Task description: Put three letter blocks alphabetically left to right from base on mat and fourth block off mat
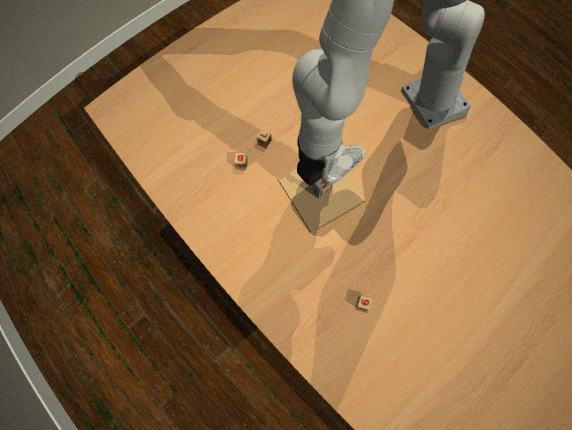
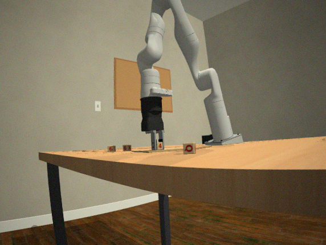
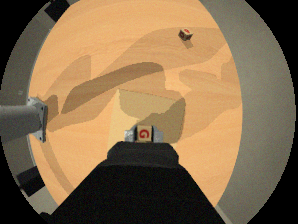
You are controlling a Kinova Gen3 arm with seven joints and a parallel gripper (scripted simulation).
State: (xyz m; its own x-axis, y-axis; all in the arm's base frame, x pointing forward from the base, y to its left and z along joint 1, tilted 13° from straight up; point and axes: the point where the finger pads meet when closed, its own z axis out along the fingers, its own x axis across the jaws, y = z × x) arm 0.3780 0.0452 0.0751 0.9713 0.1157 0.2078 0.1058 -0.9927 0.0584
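Right now the tan mat is 20 mm below my hand. Also, from my hand: block marked B (150 mm to the right, 110 mm ahead, 10 mm below).
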